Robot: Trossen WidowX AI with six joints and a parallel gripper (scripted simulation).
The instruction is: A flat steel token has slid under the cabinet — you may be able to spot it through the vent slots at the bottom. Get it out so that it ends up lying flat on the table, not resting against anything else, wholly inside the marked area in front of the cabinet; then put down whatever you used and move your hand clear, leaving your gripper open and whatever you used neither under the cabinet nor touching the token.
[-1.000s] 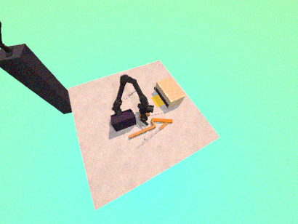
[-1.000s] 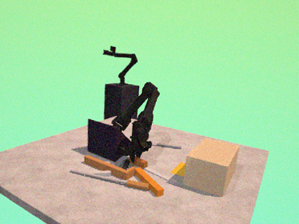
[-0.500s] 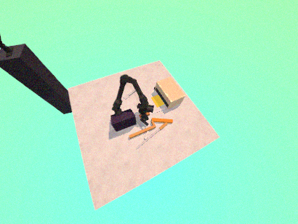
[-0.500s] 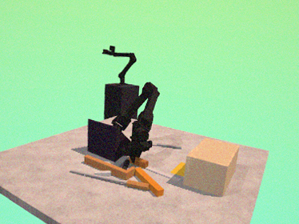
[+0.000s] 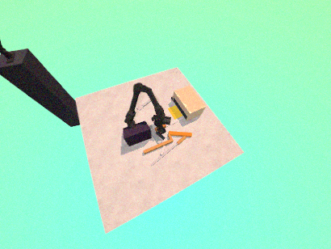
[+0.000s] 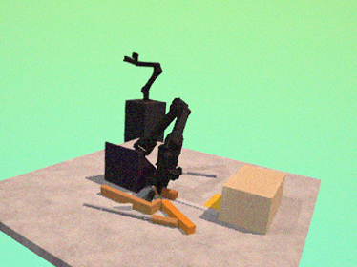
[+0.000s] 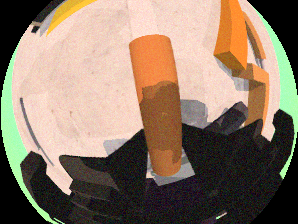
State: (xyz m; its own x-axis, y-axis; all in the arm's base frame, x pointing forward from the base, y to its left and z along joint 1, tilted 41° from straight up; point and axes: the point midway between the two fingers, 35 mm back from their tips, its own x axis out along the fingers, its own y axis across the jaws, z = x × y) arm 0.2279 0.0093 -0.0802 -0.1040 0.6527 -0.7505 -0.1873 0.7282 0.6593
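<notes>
Right now the dark-handled tool is 20 mm behind my gripper tip and 40 mm to the right of it. The rest, counted from my gripper tip: orange bar (180 mm ahead, 110 mm to the right).
</notes>
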